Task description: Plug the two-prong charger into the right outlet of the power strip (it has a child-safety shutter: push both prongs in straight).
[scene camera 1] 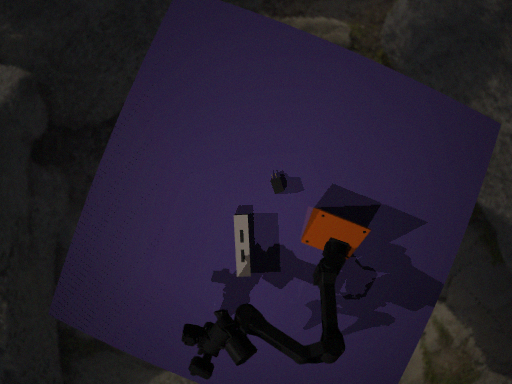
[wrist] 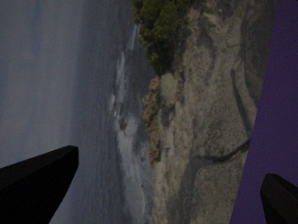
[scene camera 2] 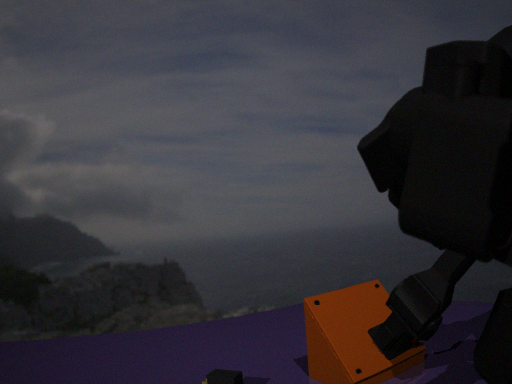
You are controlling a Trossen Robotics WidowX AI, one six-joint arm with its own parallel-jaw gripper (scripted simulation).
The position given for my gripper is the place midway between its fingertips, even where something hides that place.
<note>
My gripper (scene camera 1: 195,364) is open, with nothing in its grasp.
My gripper is seen too in the wrist view (wrist: 169,170).
</note>
